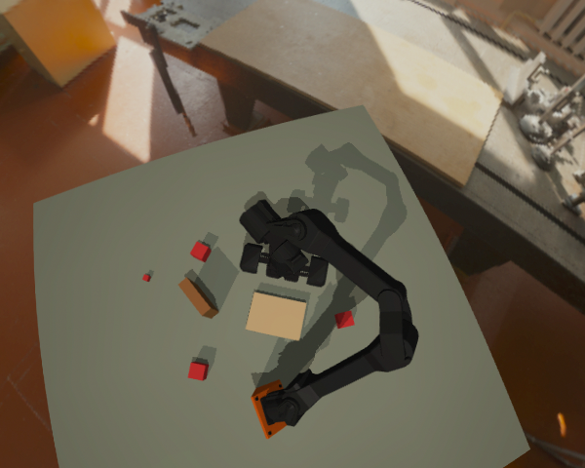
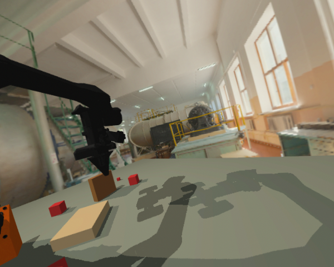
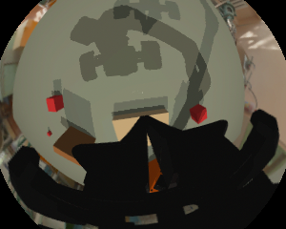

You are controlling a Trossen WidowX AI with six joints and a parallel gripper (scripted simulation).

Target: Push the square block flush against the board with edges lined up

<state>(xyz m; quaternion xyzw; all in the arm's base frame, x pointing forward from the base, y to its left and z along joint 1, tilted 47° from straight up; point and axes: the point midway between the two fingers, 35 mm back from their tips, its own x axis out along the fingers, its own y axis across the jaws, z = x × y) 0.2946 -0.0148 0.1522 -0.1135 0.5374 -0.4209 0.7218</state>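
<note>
My gripper tip is now 230 mm to the right of the brown square block, 80 mm above it and 20 mm short of it. From my gripper tip the other things lie so: tiny red cube: 390 mm to the left, 130 mm below, 130 mm ahead; then tan board: 120 mm below, 90 mm behind, 50 mm to the left.
</note>
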